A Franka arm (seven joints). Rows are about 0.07 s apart.
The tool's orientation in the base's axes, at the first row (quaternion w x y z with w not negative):
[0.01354, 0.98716, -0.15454, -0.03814]
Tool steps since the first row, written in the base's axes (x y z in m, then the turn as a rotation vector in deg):
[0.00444, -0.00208, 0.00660, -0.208, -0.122, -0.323]
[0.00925, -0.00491, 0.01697, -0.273, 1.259, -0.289]
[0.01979, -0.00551, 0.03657, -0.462, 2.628, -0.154]
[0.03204, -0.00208, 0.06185, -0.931, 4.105, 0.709]
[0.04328, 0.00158, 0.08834, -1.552, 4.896, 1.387]
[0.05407, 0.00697, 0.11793, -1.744, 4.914, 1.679]
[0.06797, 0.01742, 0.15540, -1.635, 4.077, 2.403]
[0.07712, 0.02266, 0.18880, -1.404, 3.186, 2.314]
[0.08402, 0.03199, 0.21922, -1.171, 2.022, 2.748]
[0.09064, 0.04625, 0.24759, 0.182, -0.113, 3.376]
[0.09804, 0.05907, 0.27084, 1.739, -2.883, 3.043]
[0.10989, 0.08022, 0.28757, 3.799, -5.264, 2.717]
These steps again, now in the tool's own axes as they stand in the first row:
[0.00438, 0.00088, -0.00690, -0.137, 0.167, 0.340]
[0.00908, 0.00251, -0.01758, -0.624, -1.127, 0.291]
[0.01787, 0.00064, -0.03794, -1.232, -2.367, 0.151]
[0.02665, -0.00538, -0.06416, -2.191, -3.597, -0.694]
[0.03432, -0.01126, -0.09151, -3.071, -4.135, -1.332]
[0.04081, -0.01853, -0.12195, -3.279, -4.082, -1.608]
[0.04814, -0.03126, -0.16055, -2.971, -3.291, -2.326]
[0.05285, -0.03775, -0.19465, -2.473, -2.517, -2.242]
[0.05438, -0.04755, -0.22566, -1.926, -1.463, -2.676]
[0.05428, -0.06205, -0.25467, -0.033, 0.182, -3.378]
[0.05573, -0.07561, -0.27863, 2.317, 2.333, -3.128]
[0.05931, -0.09870, -0.29656, 5.025, 3.960, -2.931]

